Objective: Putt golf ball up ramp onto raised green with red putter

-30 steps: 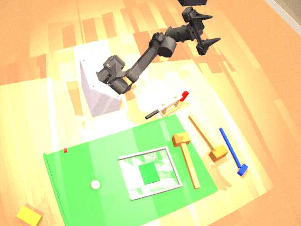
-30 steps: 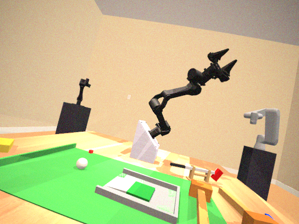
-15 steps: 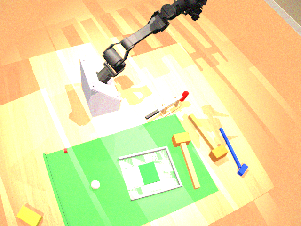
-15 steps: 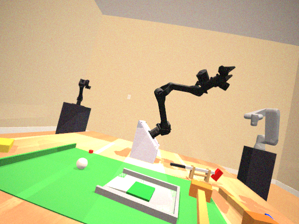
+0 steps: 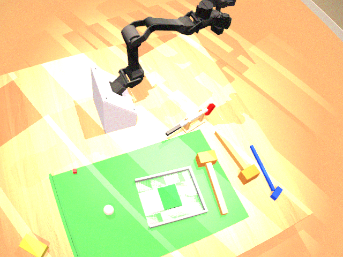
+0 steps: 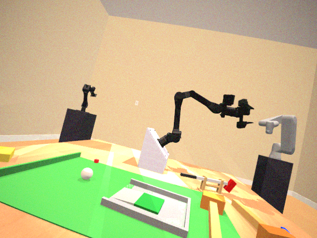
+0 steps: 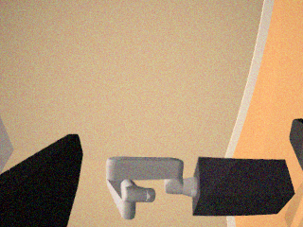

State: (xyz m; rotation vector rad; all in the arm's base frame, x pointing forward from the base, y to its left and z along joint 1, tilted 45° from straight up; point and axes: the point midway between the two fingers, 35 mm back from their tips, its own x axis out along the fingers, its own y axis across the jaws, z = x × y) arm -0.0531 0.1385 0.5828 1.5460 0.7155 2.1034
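Now: gripper tip 26 cm short of the small wooden rack, 21 cm to the left of it and 44 cm above it. The rest, counted from my gripper tip: blue putter (61 cm ahead, 2 cm to the left, 46 cm below); then green mat (56 cm ahead, 54 cm to the right, 47 cm below); then small red cube (35 cm ahead, 80 cm to the right, 46 cm below).
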